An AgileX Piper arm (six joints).
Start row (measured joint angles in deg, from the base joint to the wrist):
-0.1 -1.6 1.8 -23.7 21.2 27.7
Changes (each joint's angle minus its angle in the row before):
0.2 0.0 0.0 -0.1 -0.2 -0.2
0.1 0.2 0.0 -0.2 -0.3 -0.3
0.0 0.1 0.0 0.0 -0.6 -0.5
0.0 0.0 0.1 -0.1 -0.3 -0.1
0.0 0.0 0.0 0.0 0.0 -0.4
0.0 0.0 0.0 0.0 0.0 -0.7
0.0 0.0 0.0 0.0 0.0 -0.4
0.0 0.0 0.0 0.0 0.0 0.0
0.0 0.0 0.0 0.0 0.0 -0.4
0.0 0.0 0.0 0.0 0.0 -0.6
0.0 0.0 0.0 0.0 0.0 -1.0
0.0 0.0 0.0 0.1 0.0 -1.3
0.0 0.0 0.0 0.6 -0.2 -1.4
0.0 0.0 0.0 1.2 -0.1 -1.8
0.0 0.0 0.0 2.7 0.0 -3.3
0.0 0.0 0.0 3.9 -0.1 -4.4
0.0 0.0 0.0 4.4 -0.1 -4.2
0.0 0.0 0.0 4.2 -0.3 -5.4
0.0 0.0 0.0 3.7 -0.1 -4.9
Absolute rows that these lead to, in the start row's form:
0.1 -1.6 1.8 -23.8 21.0 27.5
0.2 -1.4 1.8 -24.0 20.7 27.2
0.2 -1.3 1.8 -24.0 20.1 26.7
0.2 -1.3 1.9 -24.1 19.8 26.6
0.2 -1.3 1.9 -24.1 19.8 26.2
0.2 -1.3 1.9 -24.1 19.8 25.5
0.2 -1.3 1.9 -24.1 19.8 25.1
0.2 -1.3 1.9 -24.1 19.8 25.1
0.2 -1.3 1.9 -24.1 19.8 24.7
0.2 -1.3 1.9 -24.1 19.8 24.1
0.2 -1.3 1.9 -24.1 19.8 23.1
0.2 -1.3 1.9 -24.0 19.8 21.8
0.2 -1.3 1.9 -23.4 19.6 20.4
0.2 -1.3 1.9 -22.2 19.5 18.6
0.2 -1.3 1.9 -19.5 19.5 15.3
0.2 -1.3 1.9 -15.6 19.4 10.9
0.2 -1.3 1.9 -11.2 19.3 6.7
0.2 -1.3 1.9 -7.0 19.0 1.3
0.2 -1.3 1.9 -3.3 18.9 -3.6

